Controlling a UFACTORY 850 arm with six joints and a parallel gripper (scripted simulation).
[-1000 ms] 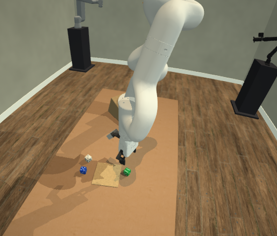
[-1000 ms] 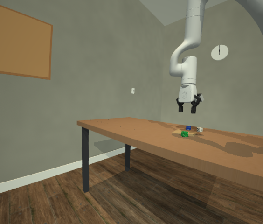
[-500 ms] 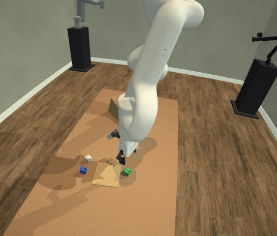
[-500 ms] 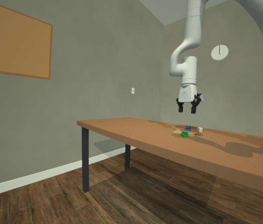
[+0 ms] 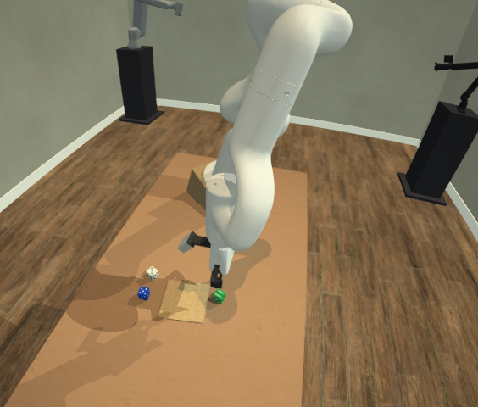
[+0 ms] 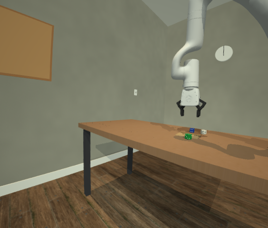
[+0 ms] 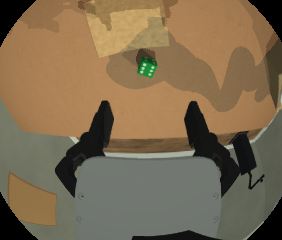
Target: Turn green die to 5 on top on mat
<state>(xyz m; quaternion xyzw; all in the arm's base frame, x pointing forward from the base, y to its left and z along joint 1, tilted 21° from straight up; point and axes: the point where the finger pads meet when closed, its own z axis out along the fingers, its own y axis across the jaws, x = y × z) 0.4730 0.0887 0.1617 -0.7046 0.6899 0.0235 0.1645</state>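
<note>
My gripper is now 13 cm above the green die. From my hand the other things lie so: blue die: 7 cm ahead, 23 cm to the right, 13 cm below; tan mat: 4 cm ahead, 10 cm to the right, 14 cm below; white die: 1 cm behind, 24 cm to the right, 13 cm below.
</note>
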